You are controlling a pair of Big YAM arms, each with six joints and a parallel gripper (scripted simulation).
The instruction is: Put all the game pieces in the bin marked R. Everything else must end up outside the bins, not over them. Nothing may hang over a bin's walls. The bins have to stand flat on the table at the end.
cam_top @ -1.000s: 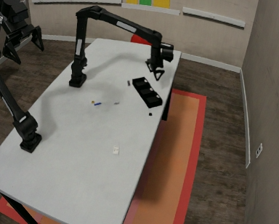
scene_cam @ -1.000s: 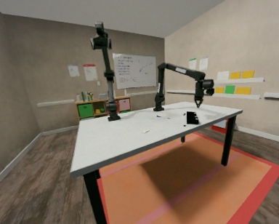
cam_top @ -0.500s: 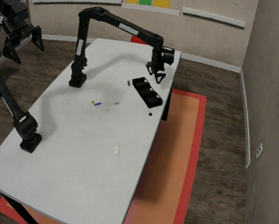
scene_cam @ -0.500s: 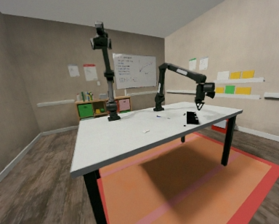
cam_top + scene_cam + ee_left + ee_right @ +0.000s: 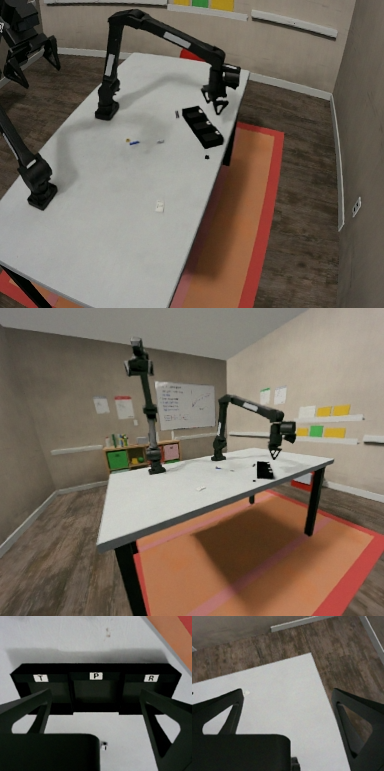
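Right now the white domino is 50 cm to the right of my left hand, 10 cm below it and 6 cm behind it. From my left hand the other things lie so: black three-compartment bin strip 9 cm below, 4 cm behind, 3 cm to the right; dark cylinder 17 cm behind, 10 cm below, 3 cm to the left; black piece 20 cm to the right, 10 cm below, 3 cm ahead.
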